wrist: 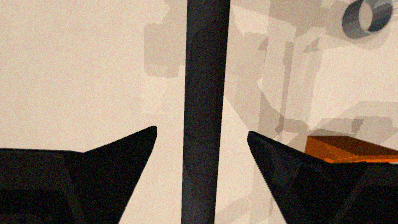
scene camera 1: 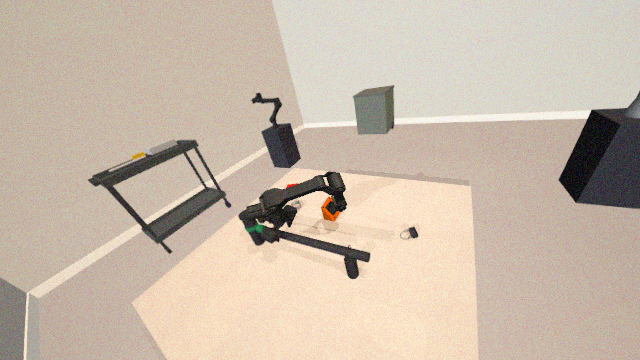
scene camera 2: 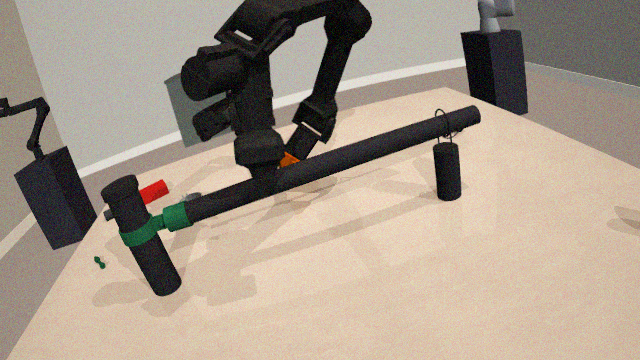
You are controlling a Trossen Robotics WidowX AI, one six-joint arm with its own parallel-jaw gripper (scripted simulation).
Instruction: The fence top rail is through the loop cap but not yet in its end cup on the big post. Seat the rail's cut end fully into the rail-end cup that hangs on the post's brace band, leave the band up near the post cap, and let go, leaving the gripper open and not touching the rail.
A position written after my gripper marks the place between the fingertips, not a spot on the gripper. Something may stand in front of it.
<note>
My gripper (scene camera 2: pixel 260 184) is open, holding nothing. Also in view: a dark top rail (scene camera 2: pixel 302 172).
The dark top rail is seen too in scene camera 1 (scene camera 1: pixel 340 250). My gripper shows as well in the wrist view (wrist: pixel 203 133).
</note>
